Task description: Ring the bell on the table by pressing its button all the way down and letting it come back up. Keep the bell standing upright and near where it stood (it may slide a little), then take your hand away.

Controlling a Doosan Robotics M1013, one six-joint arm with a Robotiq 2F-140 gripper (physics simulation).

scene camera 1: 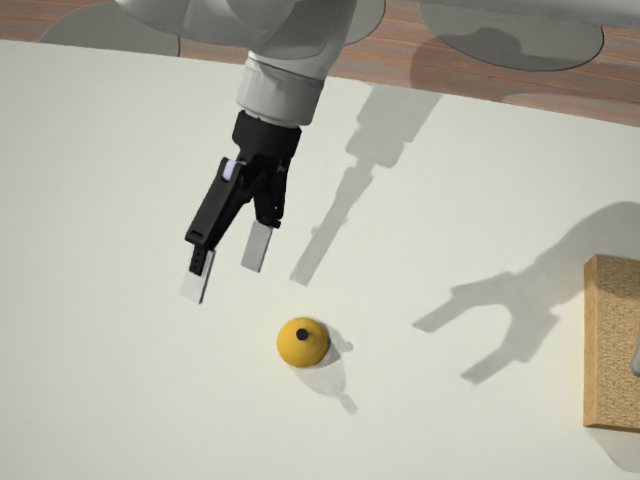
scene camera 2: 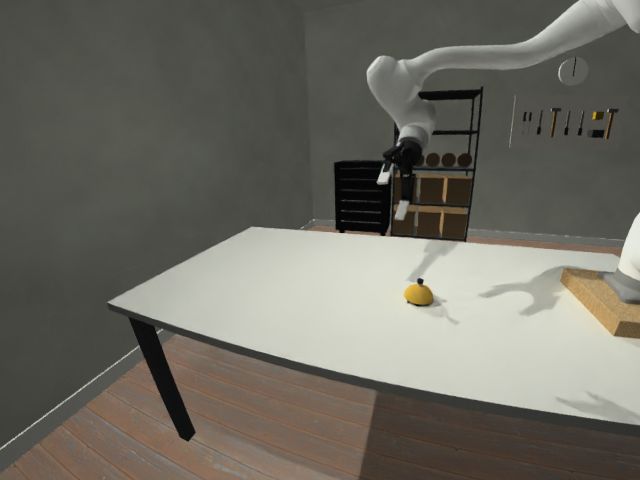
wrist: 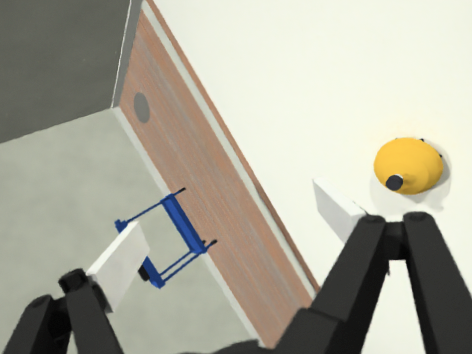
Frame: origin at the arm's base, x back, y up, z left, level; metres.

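Seen in the pictures: gripper, between the fingertips: (scene camera 1: 222, 282) (scene camera 2: 391, 202) (wrist: 227, 216).
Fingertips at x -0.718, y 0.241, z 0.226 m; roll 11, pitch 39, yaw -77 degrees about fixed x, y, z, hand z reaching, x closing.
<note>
Offsets run from my fingertips to a thing's top centre. Level surfaces: height alone.
The bell @[dy -0.224, dx +0.092, dz -0.025 m] (scene camera 1: 294, 348) (scene camera 2: 417, 295) (wrist: 414, 162) is a yellow dome that stands upright on the white table @[dy -0.290 m] (scene camera 1: 129, 403) (scene camera 2: 310, 320). Its black button @[dy -0.224, dx +0.092, dz -0.025 m] (scene camera 1: 301, 334) (scene camera 2: 419, 281) (wrist: 394, 182) sticks up at the top. My gripper (scene camera 1: 224, 268) (scene camera 2: 392, 193) (wrist: 227, 216) is open and empty, with its two pale fingertips wide apart. It hangs tilted, high above the table in scene camera 2, well apart from the bell. In the wrist view the bell is at the right, beyond the right finger.
A cork-coloured block (scene camera 1: 615, 341) (scene camera 2: 589, 302) under the arm's base is at the right of the table. A black shelf rack (scene camera 2: 481, 134) and a black drawer cabinet (scene camera 2: 361, 193) stand behind the table. A blue frame (wrist: 184, 225) shows beyond the table edge in the wrist view.
</note>
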